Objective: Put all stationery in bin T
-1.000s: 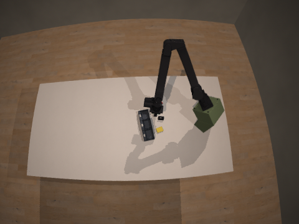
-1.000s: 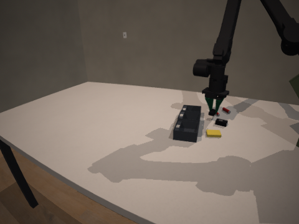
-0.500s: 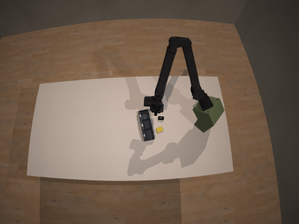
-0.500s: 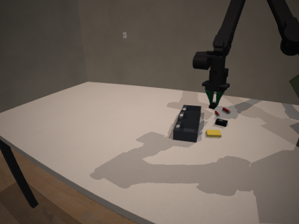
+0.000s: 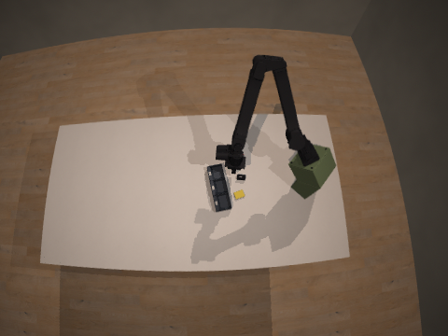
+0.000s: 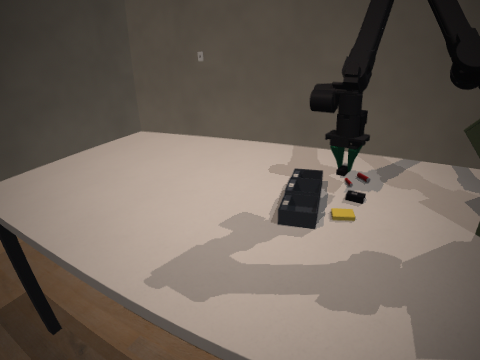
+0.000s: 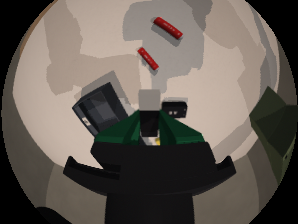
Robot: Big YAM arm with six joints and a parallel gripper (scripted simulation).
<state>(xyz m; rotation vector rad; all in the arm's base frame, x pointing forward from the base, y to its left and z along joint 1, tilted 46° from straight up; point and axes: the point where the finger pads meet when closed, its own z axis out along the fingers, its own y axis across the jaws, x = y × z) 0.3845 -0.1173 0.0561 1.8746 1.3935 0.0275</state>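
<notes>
Right now the black item is right at my hand. From my hand the other things lie so: three joined bins 11 cm ahead, 7 cm to the left, 5 cm below; yellow block 2 cm ahead, 14 cm to the left, 7 cm below.
</notes>
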